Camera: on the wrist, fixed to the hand. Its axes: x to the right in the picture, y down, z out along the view.
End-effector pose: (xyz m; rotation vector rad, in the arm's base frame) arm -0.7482 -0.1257 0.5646 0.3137 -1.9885 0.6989
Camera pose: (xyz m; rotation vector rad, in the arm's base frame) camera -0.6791 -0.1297 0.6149 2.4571 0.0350 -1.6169
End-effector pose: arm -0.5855 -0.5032 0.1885 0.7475 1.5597 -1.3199
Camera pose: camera -0.6541 -0.4538 0.2015 1.9631 -0.5513 1.2295
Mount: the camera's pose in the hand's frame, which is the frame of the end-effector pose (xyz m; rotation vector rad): 0.0088 -0.0542 -0.0656 0.1675 0.6916 3.0369
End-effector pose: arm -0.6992 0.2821 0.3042 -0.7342 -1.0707 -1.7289
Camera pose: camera -0.7535 0.2291 0.2646 -0.5290 0.7563 0.8715
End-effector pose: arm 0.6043 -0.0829 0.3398 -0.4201 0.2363 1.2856
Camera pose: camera 0.6628 -0.1153 0.2864 -0.0326 -0.9184 -1.6595
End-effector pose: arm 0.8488 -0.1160 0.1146 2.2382 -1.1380 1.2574
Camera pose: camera 0.8565 -0.0461 0.1633 1.1973 1.8096 -0.9243
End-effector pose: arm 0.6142 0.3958 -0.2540 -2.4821 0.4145 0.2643
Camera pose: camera 0.6475 0.3965 -0.1752 -0.4063 -2.9483 -0.2344
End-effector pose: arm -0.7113 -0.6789 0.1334 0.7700 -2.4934 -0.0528
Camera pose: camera -0.6571 -0.7215 0.1840 -2.4337 -0.6400 1.0228
